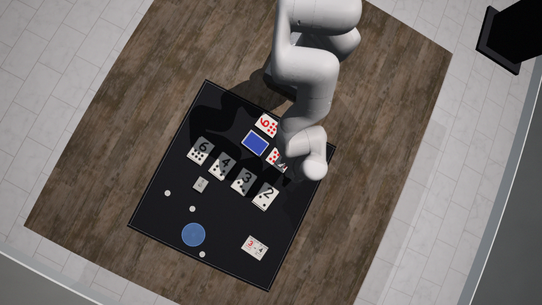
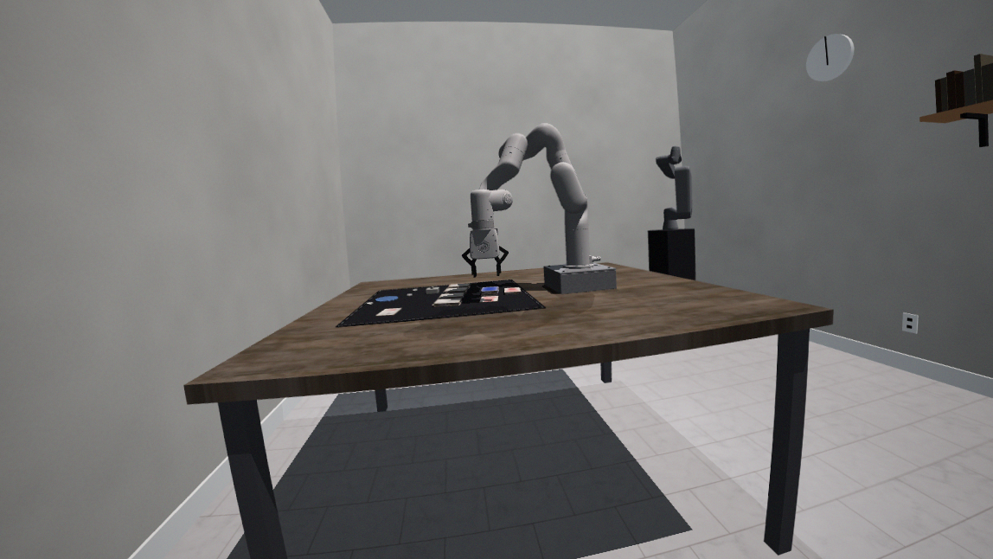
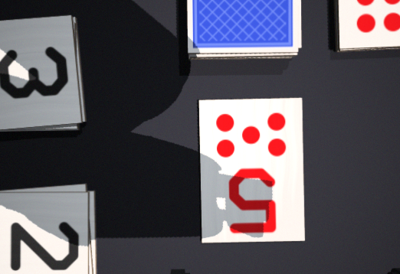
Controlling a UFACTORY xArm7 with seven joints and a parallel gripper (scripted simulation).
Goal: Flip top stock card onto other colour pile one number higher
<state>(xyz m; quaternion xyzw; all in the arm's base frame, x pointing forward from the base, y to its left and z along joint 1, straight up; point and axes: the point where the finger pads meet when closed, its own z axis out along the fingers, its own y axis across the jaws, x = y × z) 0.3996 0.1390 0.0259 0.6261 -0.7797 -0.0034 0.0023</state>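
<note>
The black 3 card lies 12 cm ahead of my hand, 13 cm to the right of it and 10 cm below it. The rest, counted from my hand: black 4 card (10 cm ahead, 23 cm to the right, 9 cm below); black 2 card (14 cm ahead, 3 cm to the right, 10 cm below); black mat (15 cm ahead, 15 cm to the right, 12 cm below).
</note>
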